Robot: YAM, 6 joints.
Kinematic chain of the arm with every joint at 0, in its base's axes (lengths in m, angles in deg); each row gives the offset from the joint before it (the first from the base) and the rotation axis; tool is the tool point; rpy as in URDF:
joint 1: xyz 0 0 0.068 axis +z
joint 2: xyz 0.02 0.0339 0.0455 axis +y
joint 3: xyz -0.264 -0.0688 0 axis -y
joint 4: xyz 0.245 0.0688 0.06 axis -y
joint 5: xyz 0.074 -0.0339 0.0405 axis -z
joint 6: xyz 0.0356 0 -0.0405 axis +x
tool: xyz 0 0 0 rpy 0 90 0
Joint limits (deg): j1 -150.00..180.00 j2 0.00..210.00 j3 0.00..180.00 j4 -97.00..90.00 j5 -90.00..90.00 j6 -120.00..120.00
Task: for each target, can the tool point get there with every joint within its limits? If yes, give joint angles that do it. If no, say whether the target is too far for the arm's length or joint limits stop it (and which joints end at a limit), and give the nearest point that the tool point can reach.
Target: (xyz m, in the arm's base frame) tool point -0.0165 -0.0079 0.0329
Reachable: yes | joints -9.17 184.88 21.92 -58.13 17.05 -101.76
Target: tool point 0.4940 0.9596 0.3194
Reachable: no: too far | nearest point 0.2903 0.5640 0.2329 | short by 0.453 m
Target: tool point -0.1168 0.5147 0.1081
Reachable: yes | joints 101.30 139.24 100.85 -4.46 -22.54 -25.25
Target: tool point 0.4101 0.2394 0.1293
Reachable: yes | joints 27.07 137.40 108.35 -51.24 -48.09 -84.78
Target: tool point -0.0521 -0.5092 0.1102
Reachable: yes | joints -96.96 134.90 91.29 6.85 -16.31 97.85
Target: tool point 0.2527 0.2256 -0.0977
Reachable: yes | joints 38.04 164.93 94.43 -67.02 -38.13 25.82
